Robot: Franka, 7 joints.
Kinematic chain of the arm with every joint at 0, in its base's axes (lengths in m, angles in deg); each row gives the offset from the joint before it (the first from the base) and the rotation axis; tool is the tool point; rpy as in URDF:
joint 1: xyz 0 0 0.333 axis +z
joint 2: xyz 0 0 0 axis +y
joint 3: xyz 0 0 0.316 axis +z
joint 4: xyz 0.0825 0 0 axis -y
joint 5: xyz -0.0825 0 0.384 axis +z
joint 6: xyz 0 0 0 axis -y
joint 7: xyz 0.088 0 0 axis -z
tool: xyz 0 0 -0.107 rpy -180 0 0
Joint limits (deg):
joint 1: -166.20..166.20
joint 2: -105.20..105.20
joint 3: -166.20..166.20
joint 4: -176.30..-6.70
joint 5: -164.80..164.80
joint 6: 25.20..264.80
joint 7: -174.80..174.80
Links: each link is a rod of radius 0.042 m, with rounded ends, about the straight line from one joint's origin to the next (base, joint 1, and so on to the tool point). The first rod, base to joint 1, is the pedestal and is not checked.
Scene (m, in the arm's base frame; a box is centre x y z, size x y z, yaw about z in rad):
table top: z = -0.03
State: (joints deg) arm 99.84 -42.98 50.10 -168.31 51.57 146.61 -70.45
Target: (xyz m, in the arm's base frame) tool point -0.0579 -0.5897 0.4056
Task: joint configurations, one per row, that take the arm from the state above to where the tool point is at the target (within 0.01 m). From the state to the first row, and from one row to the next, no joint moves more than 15 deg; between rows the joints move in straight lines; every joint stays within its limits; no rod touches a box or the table.
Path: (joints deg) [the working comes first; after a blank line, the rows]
Joints at the target: 163.04 -51.77 92.71 -119.90 49.71 147.24 -70.45
Straight joint move there: clear.

1: 112.48 -44.74 58.62 -158.63 51.20 146.74 -70.45
2: 125.12 -46.50 67.14 -148.94 50.83 146.86 -70.45
3: 137.76 -48.26 75.66 -139.26 50.46 146.99 -70.45
4: 150.40 -50.01 84.19 -129.58 50.08 147.11 -70.45
5: 163.04 -51.77 92.71 -119.90 49.71 147.24 -70.45

